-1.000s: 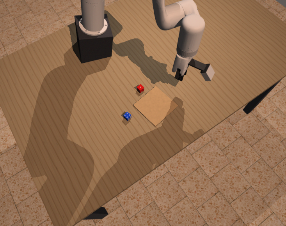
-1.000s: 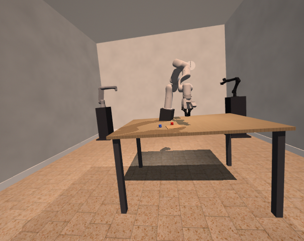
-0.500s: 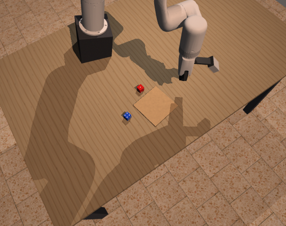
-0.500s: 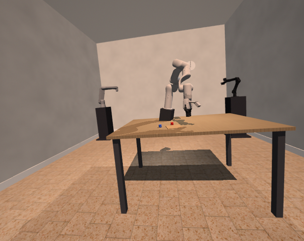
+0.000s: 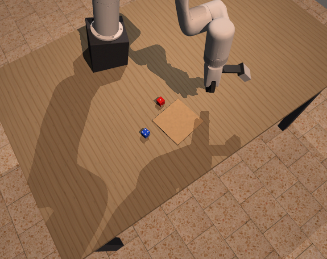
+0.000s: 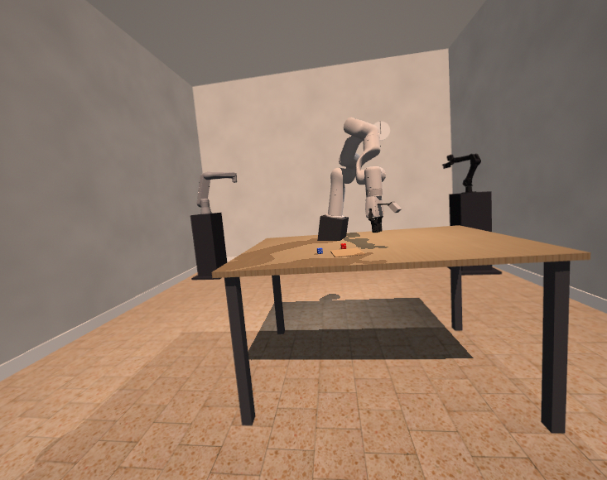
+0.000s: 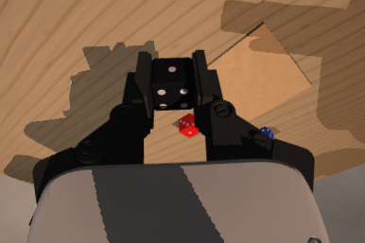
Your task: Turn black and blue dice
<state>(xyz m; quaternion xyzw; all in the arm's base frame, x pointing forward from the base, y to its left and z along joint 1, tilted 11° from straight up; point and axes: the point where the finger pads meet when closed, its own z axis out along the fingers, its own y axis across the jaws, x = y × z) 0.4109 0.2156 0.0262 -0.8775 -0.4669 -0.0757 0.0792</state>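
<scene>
Now: hand 15 cm to the left of the tan mat, 11 cm above it and 2 cm short of it. Round my hand: red die: 16 cm to the right, 10 cm below, 8 cm behind; blue die: 28 cm to the right, 10 cm below; black die: 1 cm below.
</scene>
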